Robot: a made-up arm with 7 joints. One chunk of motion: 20 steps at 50 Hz.
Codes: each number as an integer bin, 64 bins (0 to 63) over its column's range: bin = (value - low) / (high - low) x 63, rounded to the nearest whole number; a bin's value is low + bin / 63 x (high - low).
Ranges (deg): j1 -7..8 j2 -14..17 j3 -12..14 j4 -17..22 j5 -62..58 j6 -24..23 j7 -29..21
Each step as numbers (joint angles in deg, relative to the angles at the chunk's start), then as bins.
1 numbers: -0.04 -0.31 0.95 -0.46 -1.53 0.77 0.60
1 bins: 29 28 31 27 32 33 37
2 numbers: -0.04 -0.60 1.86 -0.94 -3.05 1.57 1.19
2 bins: 29 27 34 26 31 34 38
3 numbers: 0.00 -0.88 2.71 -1.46 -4.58 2.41 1.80
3 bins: 29 27 36 25 30 35 39
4 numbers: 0.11 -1.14 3.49 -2.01 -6.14 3.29 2.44
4 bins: 30 26 38 24 29 37 40
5 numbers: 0.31 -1.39 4.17 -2.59 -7.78 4.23 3.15
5 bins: 31 26 39 23 28 38 41
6 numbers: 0.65 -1.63 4.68 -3.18 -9.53 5.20 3.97
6 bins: 32 25 40 22 28 39 42
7 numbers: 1.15 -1.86 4.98 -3.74 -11.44 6.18 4.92
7 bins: 34 25 41 21 27 40 43
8 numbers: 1.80 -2.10 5.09 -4.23 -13.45 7.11 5.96
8 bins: 37 24 41 21 25 42 44
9 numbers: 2.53 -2.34 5.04 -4.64 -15.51 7.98 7.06
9 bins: 40 24 41 20 24 43 45
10 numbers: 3.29 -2.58 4.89 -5.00 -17.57 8.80 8.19
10 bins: 43 23 41 19 23 44 47
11 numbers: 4.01 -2.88 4.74 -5.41 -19.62 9.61 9.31
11 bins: 46 23 41 19 22 45 48
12 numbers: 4.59 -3.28 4.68 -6.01 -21.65 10.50 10.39
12 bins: 49 22 40 18 21 46 50
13 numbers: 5.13 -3.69 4.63 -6.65 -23.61 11.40 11.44
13 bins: 51 21 40 17 20 47 51
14 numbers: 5.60 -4.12 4.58 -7.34 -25.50 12.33 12.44
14 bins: 53 20 40 16 19 49 52
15 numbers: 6.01 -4.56 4.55 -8.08 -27.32 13.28 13.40
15 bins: 55 19 40 14 18 50 53
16 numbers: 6.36 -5.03 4.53 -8.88 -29.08 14.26 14.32
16 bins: 56 18 40 13 17 51 55
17 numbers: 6.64 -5.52 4.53 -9.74 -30.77 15.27 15.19
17 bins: 57 17 40 12 16 53 56
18 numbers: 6.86 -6.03 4.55 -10.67 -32.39 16.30 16.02
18 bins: 58 16 40 10 16 54 57
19 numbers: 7.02 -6.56 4.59 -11.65 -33.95 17.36 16.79
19 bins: 59 15 40 9 15 55 58
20 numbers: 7.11 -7.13 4.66 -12.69 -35.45 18.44 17.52
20 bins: 59 14 40 7 14 57 59
